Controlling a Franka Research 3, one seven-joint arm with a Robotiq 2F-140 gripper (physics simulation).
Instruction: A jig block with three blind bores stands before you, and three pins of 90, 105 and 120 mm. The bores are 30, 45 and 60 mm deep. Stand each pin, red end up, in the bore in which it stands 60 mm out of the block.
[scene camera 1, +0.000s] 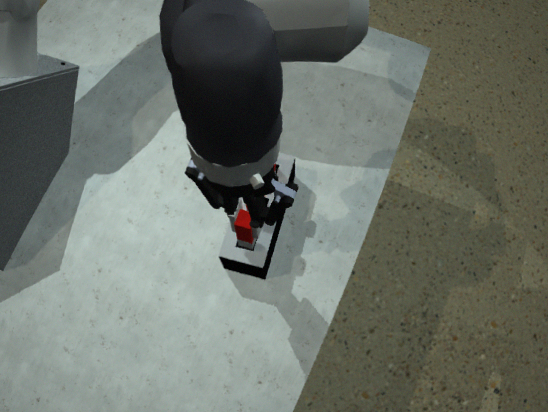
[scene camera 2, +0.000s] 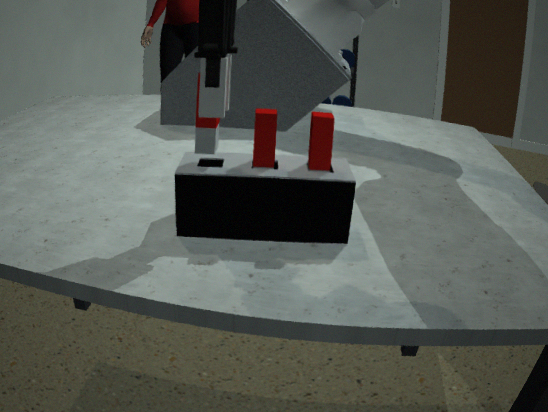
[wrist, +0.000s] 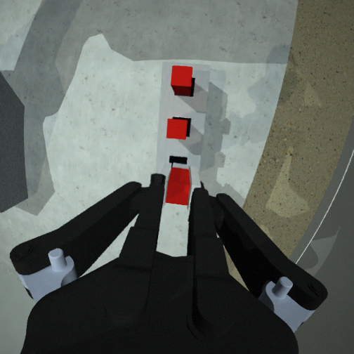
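Observation:
My gripper (scene camera 1: 246, 223) (scene camera 2: 213, 102) (wrist: 179, 174) is shut on a pin (scene camera 1: 244, 234) (scene camera 2: 207, 140) (wrist: 177, 194), red end up and grey below, roughly upright. Its lower end hangs a little above the jig block (scene camera 1: 255, 258) (scene camera 2: 265, 210) (wrist: 195, 161), close over the empty end bore (scene camera 2: 211, 163) (wrist: 178, 160). The middle pin (scene camera 2: 265, 137) (wrist: 177, 128) and the far-end pin (scene camera 2: 321, 141) (wrist: 181, 80) stand in their bores, each with a red part out of the block. In scene camera 1 the arm mostly hides them. Bore depths cannot be seen.
A large grey box-shaped base (scene camera 1: 37, 125) (scene camera 2: 250, 75) (wrist: 11, 145) stands on the table (scene camera 1: 125, 320) (scene camera 2: 90, 200) (wrist: 100, 100), away from the block. The table's edge (scene camera 2: 280, 327) runs on the block's near side in scene camera 2.

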